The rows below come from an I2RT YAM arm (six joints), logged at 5 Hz.
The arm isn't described. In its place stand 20 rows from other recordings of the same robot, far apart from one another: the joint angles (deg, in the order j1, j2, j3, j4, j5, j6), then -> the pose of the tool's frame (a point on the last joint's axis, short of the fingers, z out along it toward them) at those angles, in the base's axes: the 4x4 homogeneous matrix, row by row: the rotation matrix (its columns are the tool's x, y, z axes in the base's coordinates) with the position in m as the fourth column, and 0 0 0 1 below.
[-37.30 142.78 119.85 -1.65 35.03 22.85] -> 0.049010 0.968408 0.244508 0.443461; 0.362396 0.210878 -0.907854 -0.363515; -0.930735 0.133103 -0.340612 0.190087; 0 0 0 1
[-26.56 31.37 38.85 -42.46 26.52 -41.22] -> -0.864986 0.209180 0.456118 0.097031; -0.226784 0.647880 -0.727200 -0.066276; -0.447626 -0.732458 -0.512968 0.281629; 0 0 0 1
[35.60 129.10 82.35 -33.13 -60.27 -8.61] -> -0.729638 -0.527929 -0.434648 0.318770; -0.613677 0.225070 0.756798 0.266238; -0.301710 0.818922 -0.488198 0.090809; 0 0 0 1
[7.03 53.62 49.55 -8.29 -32.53 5.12] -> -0.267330 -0.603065 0.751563 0.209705; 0.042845 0.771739 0.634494 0.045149; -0.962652 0.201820 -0.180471 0.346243; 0 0 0 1
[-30.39 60.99 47.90 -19.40 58.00 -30.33] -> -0.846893 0.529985 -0.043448 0.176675; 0.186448 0.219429 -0.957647 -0.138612; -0.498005 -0.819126 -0.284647 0.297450; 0 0 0 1
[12.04 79.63 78.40 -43.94 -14.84 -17.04] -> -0.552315 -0.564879 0.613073 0.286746; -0.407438 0.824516 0.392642 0.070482; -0.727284 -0.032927 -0.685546 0.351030; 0 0 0 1
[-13.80 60.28 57.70 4.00 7.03 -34.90] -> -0.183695 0.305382 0.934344 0.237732; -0.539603 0.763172 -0.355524 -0.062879; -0.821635 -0.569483 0.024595 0.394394; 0 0 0 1
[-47.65 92.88 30.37 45.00 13.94 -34.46] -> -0.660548 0.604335 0.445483 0.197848; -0.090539 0.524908 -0.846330 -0.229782; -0.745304 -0.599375 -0.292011 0.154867; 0 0 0 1
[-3.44 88.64 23.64 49.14 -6.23 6.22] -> -0.276016 -0.014733 0.961040 0.276612; 0.124493 0.990912 0.050946 -0.012757; -0.953056 0.133704 -0.271674 0.150844; 0 0 0 1
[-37.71 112.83 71.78 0.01 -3.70 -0.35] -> -0.522920 0.568700 0.634929 0.340958; 0.396599 0.821678 -0.409335 -0.260714; -0.754496 0.037763 -0.655217 0.169260; 0 0 0 1
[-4.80 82.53 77.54 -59.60 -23.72 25.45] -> -0.853742 0.300652 0.425127 0.280920; 0.466497 0.804344 0.367984 -0.009218; -0.231313 0.512484 -0.826955 0.317442; 0 0 0 1
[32.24 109.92 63.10 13.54 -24.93 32.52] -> -0.811653 -0.409715 0.416358 0.338953; 0.064450 0.645607 0.760946 0.231522; -0.580574 0.644458 -0.497602 0.165788; 0 0 0 1
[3.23 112.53 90.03 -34.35 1.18 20.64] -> -0.798151 0.252460 0.547009 0.429753; 0.307938 0.951351 0.010244 0.023519; -0.517811 0.176621 -0.837064 0.227273; 0 0 0 1
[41.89 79.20 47.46 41.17 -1.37 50.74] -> -0.453250 -0.527978 0.718194 0.236577; 0.633271 0.376298 0.676290 0.213338; -0.627322 0.761340 0.163796 0.312921; 0 0 0 1
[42.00 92.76 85.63 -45.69 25.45 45.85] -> -0.707468 0.138414 0.693059 0.268412; 0.234817 0.970961 0.045783 0.221094; -0.666596 0.195132 -0.719426 0.321752; 0 0 0 1
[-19.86 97.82 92.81 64.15 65.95 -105.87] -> -0.777714 0.618264 -0.113623 0.318724; -0.135874 -0.341810 -0.929895 -0.149690; -0.613758 -0.707754 0.349836 0.489397; 0 0 0 1
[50.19 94.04 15.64 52.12 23.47 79.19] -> -0.520706 0.189170 0.832514 0.166002; 0.782514 0.495673 0.376802 0.177027; -0.341375 0.847657 -0.406128 0.101693; 0 0 0 1
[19.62 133.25 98.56 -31.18 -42.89 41.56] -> -0.980301 0.190099 0.053599 0.441547; 0.166555 0.649780 0.741650 0.183124; 0.106160 0.735967 -0.668642 0.124350; 0 0 0 1
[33.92 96.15 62.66 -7.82 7.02 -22.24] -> -0.326245 -0.649468 0.686845 0.307668; -0.672082 0.670318 0.314608 0.201658; -0.664733 -0.358977 -0.655184 0.218658; 0 0 0 1
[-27.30 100.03 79.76 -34.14 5.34 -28.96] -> -0.876685 0.091774 0.472229 0.336411; -0.090034 0.932987 -0.348467 -0.177363; -0.472564 -0.348013 -0.809673 0.255871; 0 0 0 1
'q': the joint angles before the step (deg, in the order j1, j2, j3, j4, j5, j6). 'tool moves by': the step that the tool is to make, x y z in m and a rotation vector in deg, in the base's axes. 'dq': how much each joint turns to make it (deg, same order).
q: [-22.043, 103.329, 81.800, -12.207, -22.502, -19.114]
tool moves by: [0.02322, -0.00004, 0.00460, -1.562, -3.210, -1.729]
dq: [1.333, 3.824, 4.523, 3.389, 2.755, 1.465]
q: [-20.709, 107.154, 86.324, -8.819, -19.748, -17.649]
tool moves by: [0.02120, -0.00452, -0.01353, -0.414, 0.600, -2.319]
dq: [0.612, 5.047, 3.845, 1.094, 2.842, 0.983]
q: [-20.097, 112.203, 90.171, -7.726, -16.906, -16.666]
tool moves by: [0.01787, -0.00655, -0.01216, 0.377, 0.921, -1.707]
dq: [0.109, 4.720, 4.304, -0.306, 1.551, 0.983]
